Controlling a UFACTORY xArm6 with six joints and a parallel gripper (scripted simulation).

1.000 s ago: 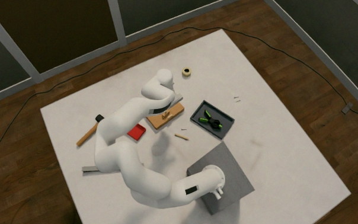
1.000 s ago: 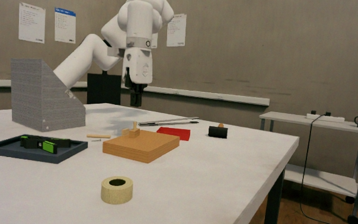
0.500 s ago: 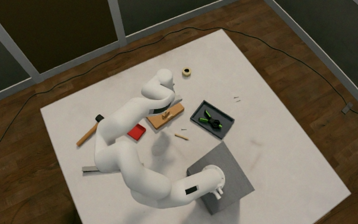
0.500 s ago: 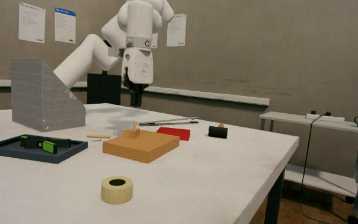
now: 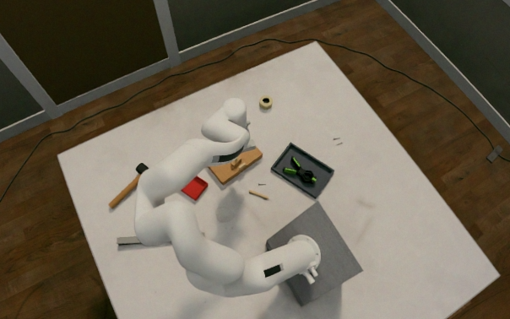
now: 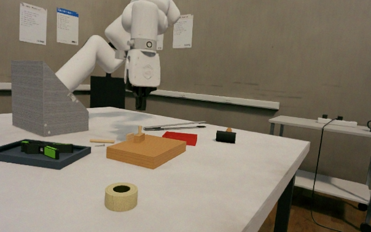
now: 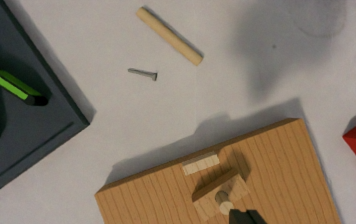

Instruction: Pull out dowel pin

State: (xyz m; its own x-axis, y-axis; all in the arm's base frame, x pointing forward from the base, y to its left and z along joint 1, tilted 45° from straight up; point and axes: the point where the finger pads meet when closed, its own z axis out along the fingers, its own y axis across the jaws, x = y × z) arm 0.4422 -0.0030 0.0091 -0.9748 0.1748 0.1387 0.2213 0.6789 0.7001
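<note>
Now: hand 90 mm above the dowel pin. From my hand the other things lie so: loose dowel (150 mm behind, 10 mm to the right, 140 mm below); then small wooden block (110 mm below); then red tray (20 mm ahead, 200 mm to the left, 140 mm below).
</note>
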